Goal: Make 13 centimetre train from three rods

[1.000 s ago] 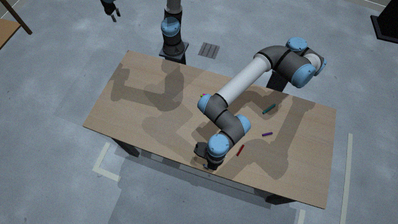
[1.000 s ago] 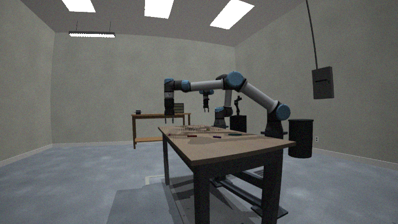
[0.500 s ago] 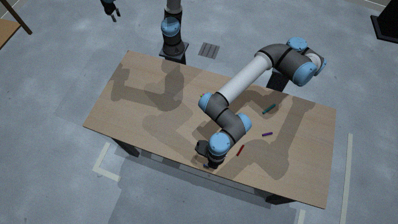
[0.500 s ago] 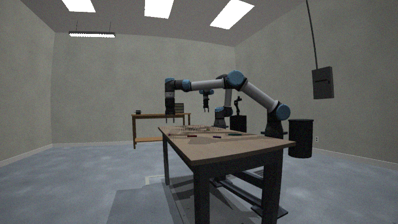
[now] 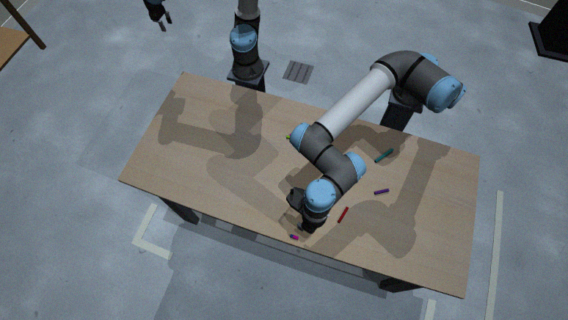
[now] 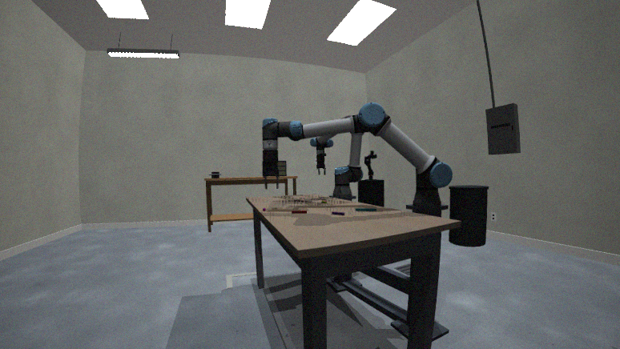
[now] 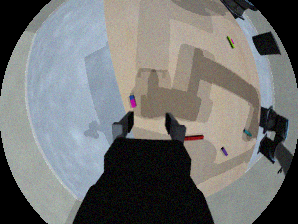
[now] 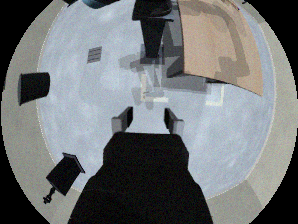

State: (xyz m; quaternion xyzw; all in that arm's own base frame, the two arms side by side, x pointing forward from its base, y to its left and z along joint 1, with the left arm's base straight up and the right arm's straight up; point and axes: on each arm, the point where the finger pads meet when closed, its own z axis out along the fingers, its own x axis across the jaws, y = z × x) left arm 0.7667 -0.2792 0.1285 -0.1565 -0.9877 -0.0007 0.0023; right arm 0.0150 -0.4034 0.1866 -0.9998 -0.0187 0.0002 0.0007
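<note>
My left gripper is now 370 mm past the turquoise rod, 280 mm to the right of it and 120 mm above it. The rest, counted from my left hand: blue rod 30 mm ahead, 40 mm to the right, 120 mm below; red rod 80 mm behind, 140 mm to the left, 120 mm below; purple rod 200 mm behind, 280 mm to the left, 120 mm below.
</note>
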